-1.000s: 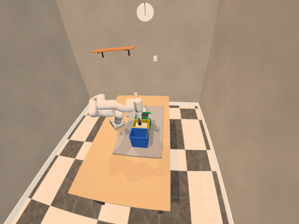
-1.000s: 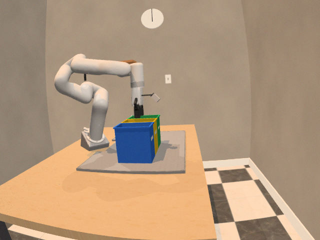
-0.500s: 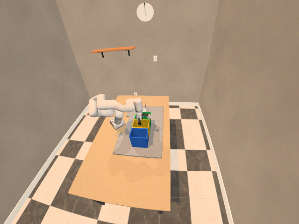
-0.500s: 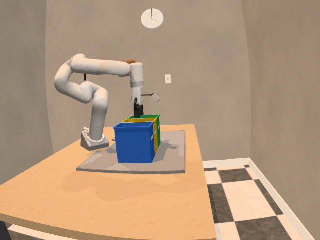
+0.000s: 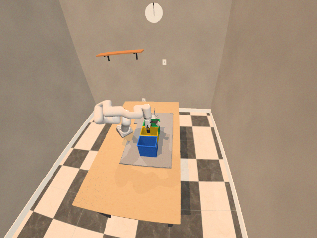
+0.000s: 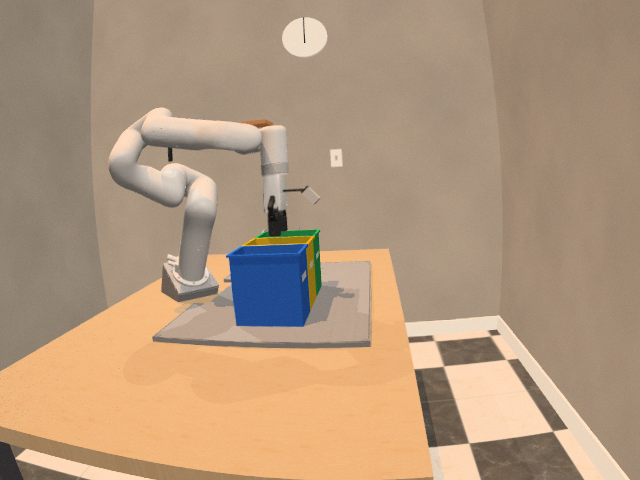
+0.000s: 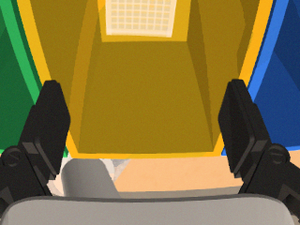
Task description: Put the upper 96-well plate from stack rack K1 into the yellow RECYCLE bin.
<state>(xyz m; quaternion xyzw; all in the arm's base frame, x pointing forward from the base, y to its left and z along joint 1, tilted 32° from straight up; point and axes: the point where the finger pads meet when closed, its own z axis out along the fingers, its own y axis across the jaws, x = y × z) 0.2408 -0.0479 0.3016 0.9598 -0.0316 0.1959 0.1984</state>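
My hand is 12 cm above the yellow bin.
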